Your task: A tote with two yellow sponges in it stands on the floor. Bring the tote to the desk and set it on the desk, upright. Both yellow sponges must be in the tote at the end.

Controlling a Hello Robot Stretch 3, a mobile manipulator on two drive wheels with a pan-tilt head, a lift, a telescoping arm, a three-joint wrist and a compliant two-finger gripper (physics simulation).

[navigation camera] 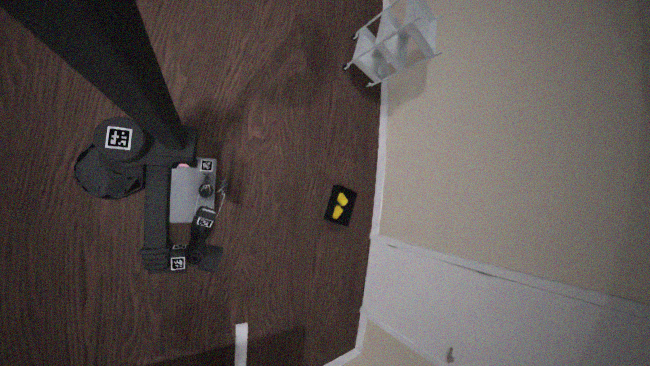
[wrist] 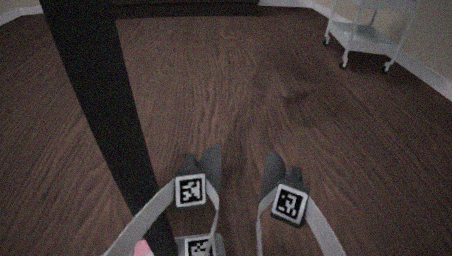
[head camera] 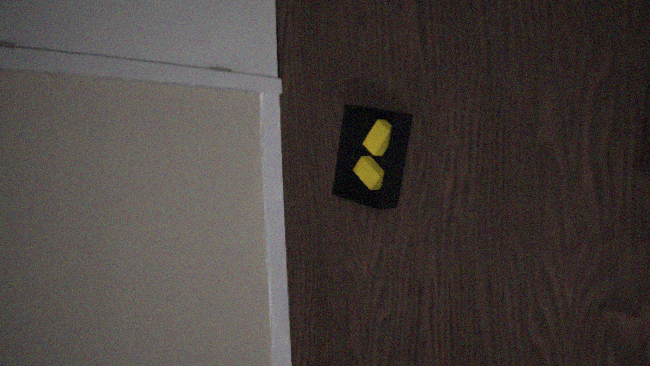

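Where they show: gripper, fingertip midpoint: (navigation camera: 218, 176); robot's base, link origin: (navigation camera: 205, 189).
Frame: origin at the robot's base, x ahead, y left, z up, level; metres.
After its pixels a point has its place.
A black tote (head camera: 398, 160) {x 0.917, y -0.074, z 0.038 m} (navigation camera: 349, 207) {x 1.110, y -0.114, z 0.055 m} stands upright on the floor near the wall. Two yellow sponges lie inside it: one sponge (head camera: 378, 137) (navigation camera: 342, 198) and another sponge (head camera: 369, 173) (navigation camera: 337, 212). My gripper (navigation camera: 215, 188) {x 0.043, y 0.070, z 0.488 m} (wrist: 242, 166) {x 0.043, y 0.070, z 0.488 m} is open and empty, over my base and well left of the tote in the navigation view. The tote does not show in the wrist view. The desk top does not show; a white bar (navigation camera: 241, 345), looking like a desk foot, lies at the bottom of the navigation view.
A white wheeled cart (navigation camera: 366, 50) {x 0.984, y 1.181, z 0.320 m} (wrist: 357, 40) stands by the wall (head camera: 150, 200) {x 1.524, y -0.010, z 0.566 m} (navigation camera: 500, 150) {x 1.544, y 0.361, z 1.066 m}. A white door (head camera: 150, 30) {x 1.476, y -0.565, z 0.559 m} (navigation camera: 475, 305) {x 1.470, y -0.697, z 1.006 m} adjoins the wall close to the tote. My black mast (navigation camera: 115, 65) {x -0.056, y 0.116, z 1.107 m} (wrist: 95, 100) rises beside the gripper. A dark low object (wrist: 190, 9) is at the far end.
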